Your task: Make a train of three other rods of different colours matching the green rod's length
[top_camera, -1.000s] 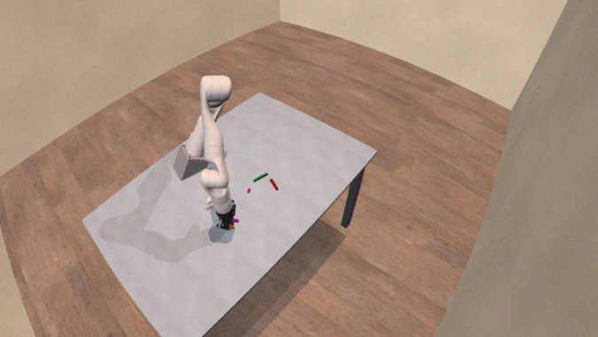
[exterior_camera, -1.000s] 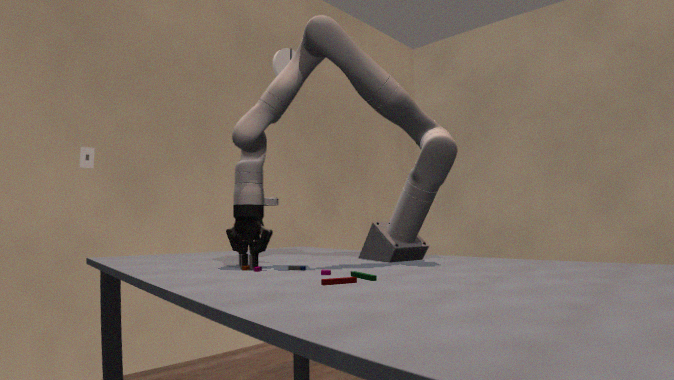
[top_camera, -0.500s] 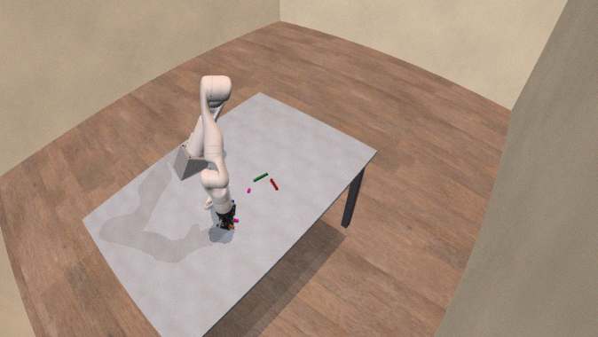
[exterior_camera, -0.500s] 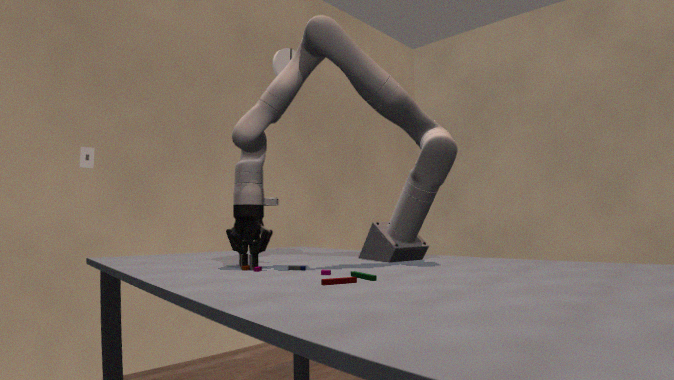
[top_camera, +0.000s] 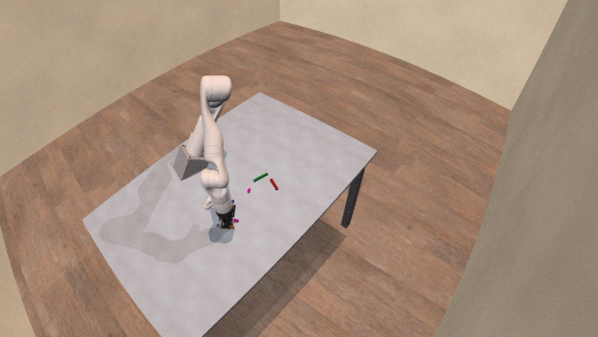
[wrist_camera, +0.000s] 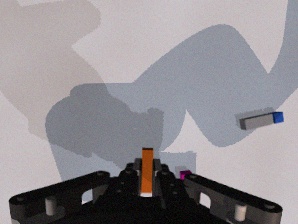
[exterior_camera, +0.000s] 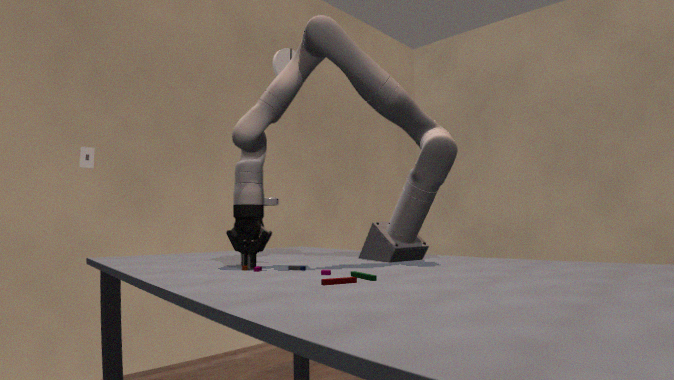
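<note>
Right now the orange rod is 1 cm below my hand. Round my hand: grey rod 9 cm to the left, 7 cm behind, 1 cm below; red rod 30 cm to the left, 2 cm ahead, 1 cm below; blue rod 11 cm to the left, 8 cm behind, 1 cm below.
</note>
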